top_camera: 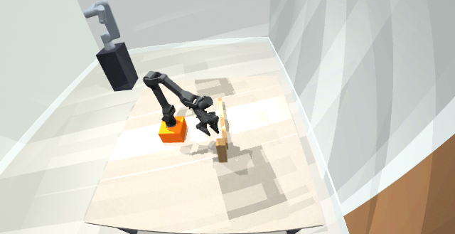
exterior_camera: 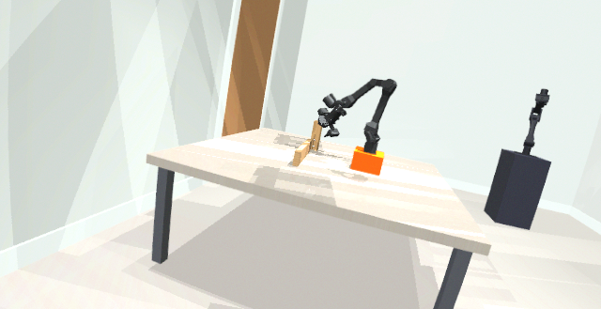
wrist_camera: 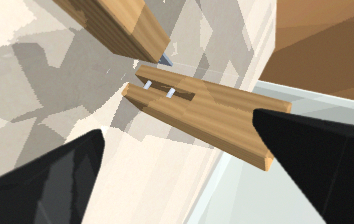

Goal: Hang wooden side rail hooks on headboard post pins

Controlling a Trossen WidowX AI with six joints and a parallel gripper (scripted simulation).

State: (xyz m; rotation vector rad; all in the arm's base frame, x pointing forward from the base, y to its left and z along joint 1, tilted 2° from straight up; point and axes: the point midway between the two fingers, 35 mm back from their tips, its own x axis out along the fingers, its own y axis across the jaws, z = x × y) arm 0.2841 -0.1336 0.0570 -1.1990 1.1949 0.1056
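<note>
Right now the wooden headboard post is 8 cm to the right of my gripper tip, 6 cm below it and 4 cm ahead of it.
</note>
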